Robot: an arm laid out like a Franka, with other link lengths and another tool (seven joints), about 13 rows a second.
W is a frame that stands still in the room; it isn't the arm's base.
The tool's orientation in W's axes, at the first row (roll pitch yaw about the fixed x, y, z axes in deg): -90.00, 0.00, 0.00
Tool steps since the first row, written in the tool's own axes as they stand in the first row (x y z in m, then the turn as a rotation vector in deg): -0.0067, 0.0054, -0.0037, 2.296, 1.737, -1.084; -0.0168, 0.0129, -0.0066, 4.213, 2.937, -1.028; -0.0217, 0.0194, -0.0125, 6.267, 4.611, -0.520; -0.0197, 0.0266, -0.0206, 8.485, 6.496, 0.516; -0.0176, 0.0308, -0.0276, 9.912, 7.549, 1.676
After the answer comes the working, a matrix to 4 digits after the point.
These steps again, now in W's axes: -0.0067, -0.0037, -0.0054, 2.296, -1.084, -1.737; -0.0168, -0.0066, -0.0129, 4.213, -1.028, -2.937; -0.0217, -0.0125, -0.0194, 6.267, -0.520, -4.611; -0.0197, -0.0206, -0.0266, 8.485, 0.516, -6.496; -0.0176, -0.0276, -0.0308, 9.912, 1.676, -7.549
The tool's axes in the first row as the columns of a matrix, in W's axes (rounded; the answer above uses it unrounded):
1.0000, 0.0000, 0.0000
0.0000, 0.0000, 1.0000
0.0000, -1.0000, 0.0000

